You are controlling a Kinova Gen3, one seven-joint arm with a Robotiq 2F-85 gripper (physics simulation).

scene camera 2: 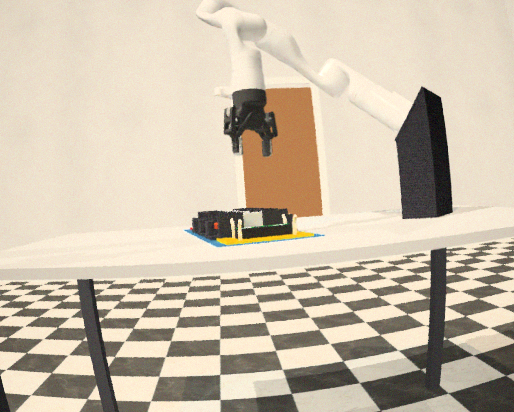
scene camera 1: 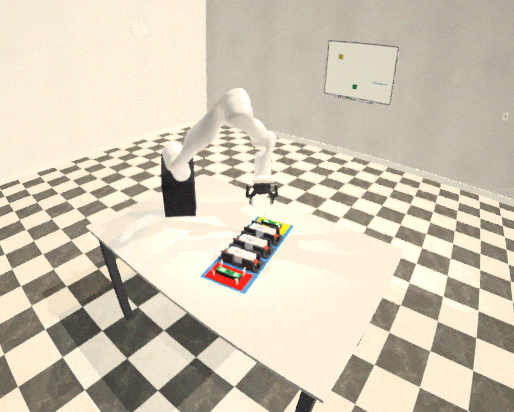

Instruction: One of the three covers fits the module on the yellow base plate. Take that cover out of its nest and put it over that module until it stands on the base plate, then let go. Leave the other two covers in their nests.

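Pixels of known places: gripper, fingertip midpoint: (scene camera 2: pixel 253 156) (scene camera 1: pixel 261 204); arm's base, link origin: (scene camera 2: pixel 411 124) (scene camera 1: pixel 181 172).
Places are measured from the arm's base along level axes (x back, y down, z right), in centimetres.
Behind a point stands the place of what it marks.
Observation:
The yellow base plate (scene camera 1: pixel 286 229) {z -15.9, x -54.1, y 24.4 cm} (scene camera 2: pixel 260 241) {z -19.6, x -47.7, y 24.6 cm} lies at the far end of the blue board, with a green-topped module (scene camera 1: pixel 271 222) {z -14.5, x -46.0, y 22.2 cm} (scene camera 2: pixel 265 230) {z -16.0, x -45.8, y 22.9 cm} between pale posts. Three white-topped covers sit in black nests in a row: one cover (scene camera 1: pixel 263 230) {z -2.9, x -47.6, y 20.0 cm} nearest the yellow plate, a middle cover (scene camera 1: pixel 253 242) {z 8.1, x -48.5, y 19.9 cm}, and a third cover (scene camera 1: pixel 239 255) {z 19.5, x -48.3, y 19.8 cm} nearest the red plate. In the scene camera 2 view the nests overlap, and the covers are mostly hidden. My gripper (scene camera 1: pixel 262 201) {z -4.7, x -44.8, y 7.7 cm} (scene camera 2: pixel 252 150) {z -4.7, x -44.8, y 7.7 cm} is open and empty, pointing down, well above the row and apart from it.
A red base plate (scene camera 1: pixel 244 284) {z 29.5, x -57.0, y 24.2 cm} with a second green-topped module (scene camera 1: pixel 229 272) {z 28.8, x -49.4, y 21.9 cm} and pale posts is at the near end of the blue board (scene camera 1: pixel 253 283) (scene camera 2: pixel 210 243). The arm's black pedestal (scene camera 1: pixel 178 195) {z 3.8, x 0.0, y 11.6 cm} (scene camera 2: pixel 425 165) {z -7.7, x -1.7, y 11.6 cm} stands on the white table (scene camera 1: pixel 320 320) {z 31.1, x -89.9, y 24.8 cm} (scene camera 2: pixel 125 255) {z -23.4, x -72.8, y 24.8 cm}.

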